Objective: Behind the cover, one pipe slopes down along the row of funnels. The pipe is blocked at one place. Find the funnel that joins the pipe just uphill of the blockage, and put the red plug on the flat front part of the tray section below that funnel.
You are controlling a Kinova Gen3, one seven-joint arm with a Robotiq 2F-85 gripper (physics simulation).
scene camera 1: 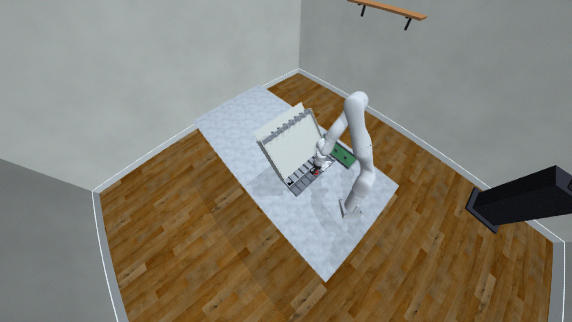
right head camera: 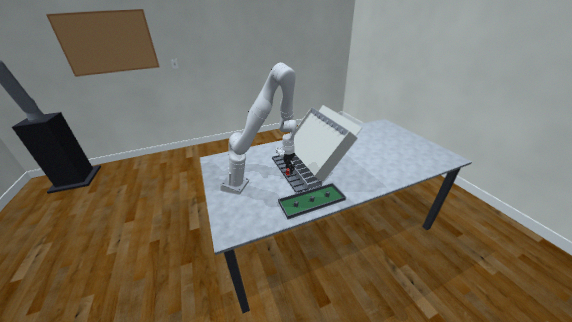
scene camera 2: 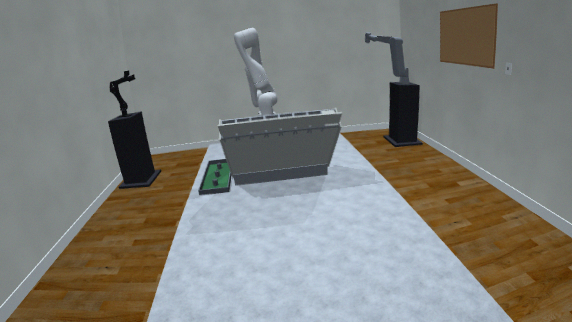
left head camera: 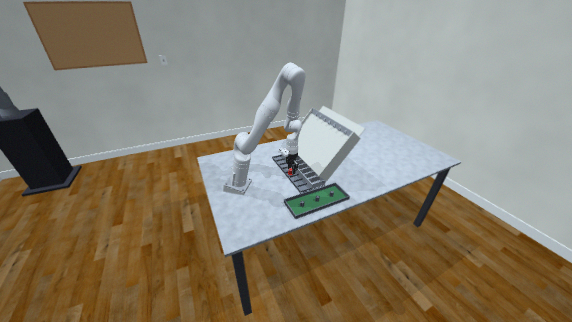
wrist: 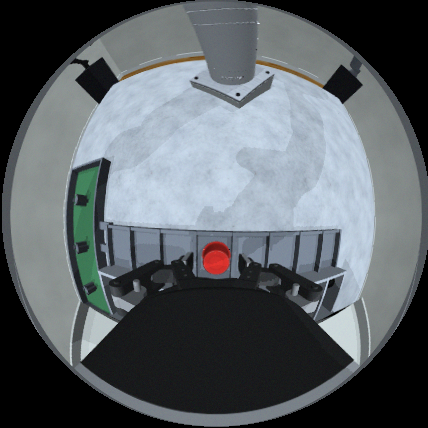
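Where they show: gripper, between the fingertips: (scene camera 1: 315, 171) (right head camera: 289, 171) (left head camera: 291, 171) (wrist: 215, 260); arm's base, origin of its link: (scene camera 1: 350, 205) (right head camera: 235, 181) (left head camera: 238, 181) (wrist: 231, 72).
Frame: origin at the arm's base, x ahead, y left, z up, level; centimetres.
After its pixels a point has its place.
The red plug (left head camera: 290, 172) @[x 34.0, y -1.4, z -1.0 cm] (right head camera: 287, 172) @[x 33.7, y -1.2, z -1.1 cm] (scene camera 1: 316, 173) @[x 33.5, y 0.5, z -1.0 cm] (wrist: 216, 262) @[x 34.8, y -0.2, z 0.6 cm] stands upright in a section near the middle of the grey tray (scene camera 1: 297, 190) @[x 33.1, y 19.9, z -3.3 cm] (wrist: 250, 247) @[x 33.7, y 4.7, z -3.3 cm], on its flat front part. My gripper (left head camera: 293, 168) @[x 35.2, y -0.3, z -1.3 cm] (wrist: 215, 260) @[x 35.2, y -0.3, z -1.3 cm] is open around the plug, one finger on each side, with gaps between fingers and plug in the wrist view. The pale cover (left head camera: 320, 142) @[x 54.8, y -0.9, z 17.1 cm] (right head camera: 320, 142) @[x 55.5, y -2.9, z 17.8 cm] (scene camera 1: 292, 145) @[x 54.9, y 6.7, z 17.8 cm] leans above the tray, with a row of small funnels (left head camera: 330, 122) @[x 62.9, y 2.6, z 28.4 cm] along its top. The pipe and its blockage are hidden behind the cover.
A green board (left head camera: 311, 201) @[x 35.3, y -28.3, z -3.6 cm] (right head camera: 306, 201) @[x 35.6, y -28.1, z -3.6 cm] (wrist: 86, 225) @[x 34.1, y -28.1, z -3.6 cm] with three dark pegs and a black rim lies beside the tray's end. A small black object (scene camera 1: 290, 183) @[x 39.9, y 20.9, z -1.2 cm] (wrist: 331, 282) @[x 40.2, y 21.7, z -0.8 cm] sits at the tray's other end. The cover panel rises close beside my gripper.
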